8 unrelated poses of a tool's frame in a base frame.
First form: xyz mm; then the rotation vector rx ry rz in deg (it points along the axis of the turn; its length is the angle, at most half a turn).
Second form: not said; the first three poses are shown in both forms.
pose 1, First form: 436.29, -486.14, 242.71, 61.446, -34.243, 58.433
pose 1, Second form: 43.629, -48.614, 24.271, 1.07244, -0.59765, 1.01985
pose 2, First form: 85.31, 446.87, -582.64, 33.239, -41.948, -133.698
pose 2, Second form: 8.531, 44.687, -58.264, 0.58013, -0.73213, -2.33347
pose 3, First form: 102.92, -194.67, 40.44, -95.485, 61.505, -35.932
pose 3, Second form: 10.292, -19.467, 4.044, -1.66653, 1.07346, -0.62713
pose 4, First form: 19.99, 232.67, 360.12, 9.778, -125.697, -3.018
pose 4, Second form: 1.999, 23.267, 36.012, 0.17066, -2.19383, -0.05267
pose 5, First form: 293.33, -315.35, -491.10, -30.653, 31.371, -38.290
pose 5, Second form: 29.333, -31.535, -49.110, -0.53500, 0.54753, -0.66829
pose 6, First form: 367.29, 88.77, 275.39, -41.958, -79.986, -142.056
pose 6, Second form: 36.729, 8.877, 27.539, -0.73231, -1.39602, -2.47934
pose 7, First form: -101.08, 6.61, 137.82, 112.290, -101.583, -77.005
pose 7, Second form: -10.108, 0.661, 13.782, 1.95983, -1.77296, -1.34399
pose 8, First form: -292.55, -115.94, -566.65, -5.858, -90.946, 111.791
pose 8, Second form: -29.255, -11.594, -56.665, -0.10224, -1.58731, 1.95112
